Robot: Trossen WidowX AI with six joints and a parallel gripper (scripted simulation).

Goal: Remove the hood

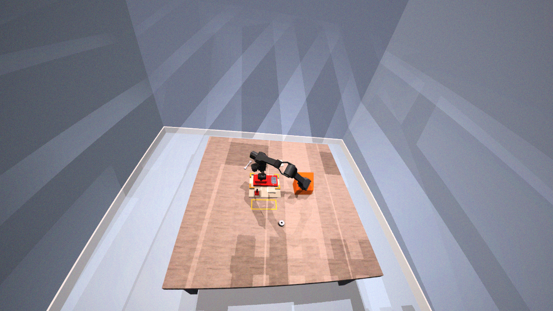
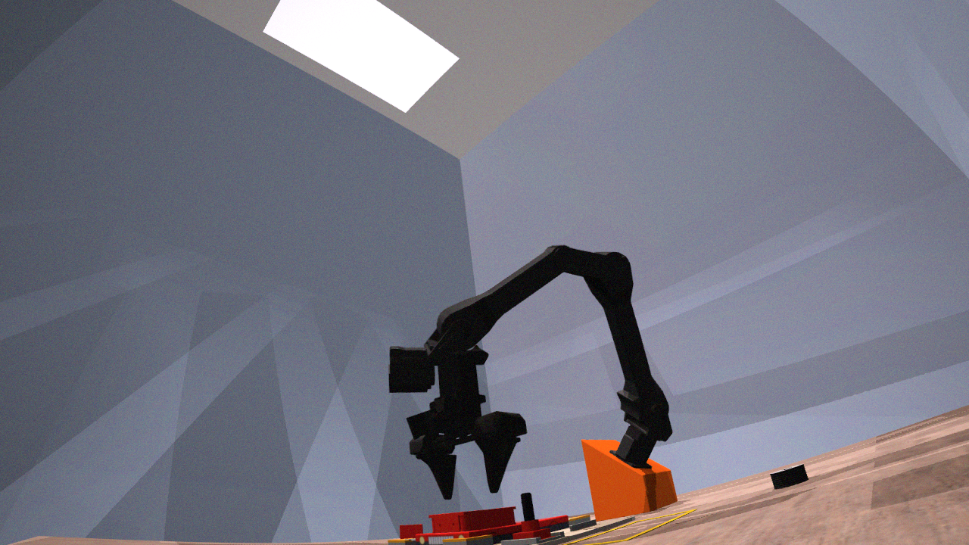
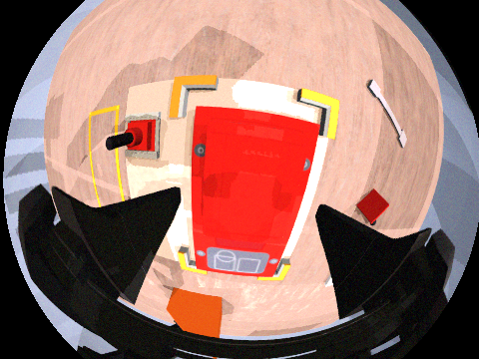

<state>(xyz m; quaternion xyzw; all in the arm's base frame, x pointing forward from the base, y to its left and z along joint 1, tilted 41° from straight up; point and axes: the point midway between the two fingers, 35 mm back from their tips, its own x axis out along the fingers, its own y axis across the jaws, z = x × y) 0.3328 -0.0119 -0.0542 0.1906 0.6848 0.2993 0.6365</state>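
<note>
Right now my gripper tip is 3 cm above the red hood. The rest, counted from my gripper tip: black wheel: 35 cm to the left, 19 cm behind, 6 cm below; white plate: 24 cm to the right, 15 cm behind, 7 cm below; white rod: 17 cm to the right, 13 cm ahead, 7 cm below.
</note>
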